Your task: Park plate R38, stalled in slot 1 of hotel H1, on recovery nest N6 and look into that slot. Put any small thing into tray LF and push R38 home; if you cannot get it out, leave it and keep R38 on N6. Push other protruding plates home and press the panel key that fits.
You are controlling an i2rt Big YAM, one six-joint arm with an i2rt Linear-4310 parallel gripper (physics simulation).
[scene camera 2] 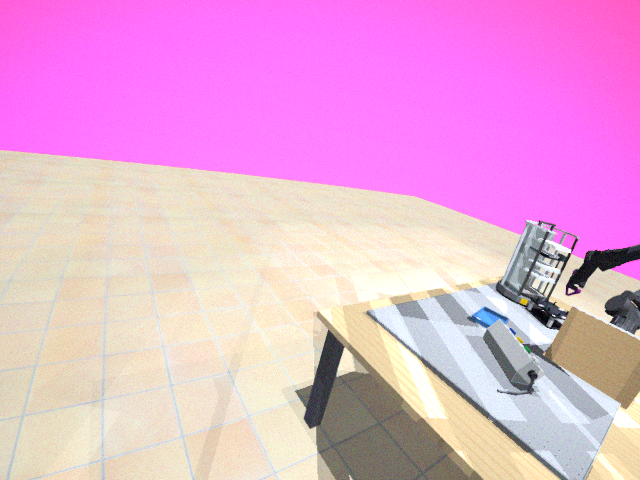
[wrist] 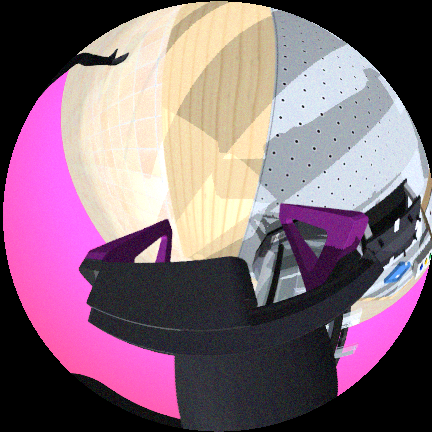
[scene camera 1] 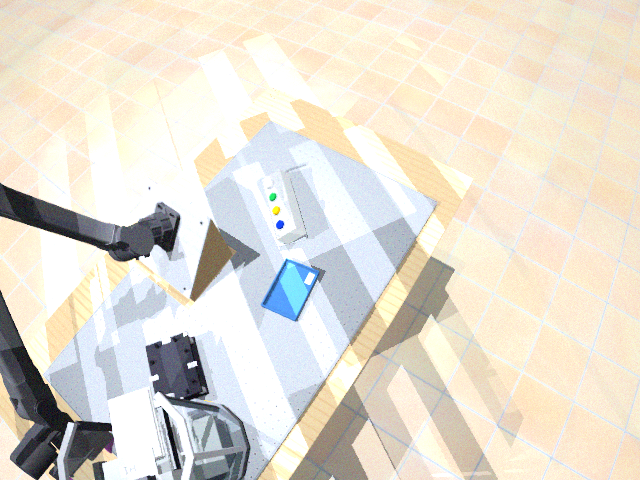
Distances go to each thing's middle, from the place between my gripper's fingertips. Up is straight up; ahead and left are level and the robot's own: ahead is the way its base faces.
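There's a clear slotted rack [scene camera 1: 211,434] here, and it's 9 cm above my hand, 17 cm to the left of it and 15 cm ahead of it.
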